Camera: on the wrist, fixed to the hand. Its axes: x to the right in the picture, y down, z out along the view.
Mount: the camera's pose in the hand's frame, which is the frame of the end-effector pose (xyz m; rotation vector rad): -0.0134 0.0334 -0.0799 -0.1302 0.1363 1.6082
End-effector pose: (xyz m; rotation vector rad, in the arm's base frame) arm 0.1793 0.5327 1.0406 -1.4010 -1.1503 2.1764
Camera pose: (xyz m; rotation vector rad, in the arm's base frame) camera 0.2601 0.5399 1.0075 1.6883 -0.0988 -1.4413
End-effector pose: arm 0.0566 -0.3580 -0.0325 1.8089 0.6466 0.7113
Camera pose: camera -0.0074 -0.3282 0.0195 1.8894 -0.9705 1.8159
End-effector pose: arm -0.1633 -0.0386 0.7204 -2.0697 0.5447 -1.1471
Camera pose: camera -0.2394 -0.0820 0.7171 -0.9508 1.8535 -0.2194
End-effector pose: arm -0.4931 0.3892 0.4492 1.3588 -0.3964 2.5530
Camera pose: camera -0.5582 0.3839 0.3908 -0.3910 1.1291 -1.6824
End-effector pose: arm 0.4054 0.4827 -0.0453 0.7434 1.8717 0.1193
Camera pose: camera 0.3538 0.5224 0.0133 1.9770 0.9198 1.2794
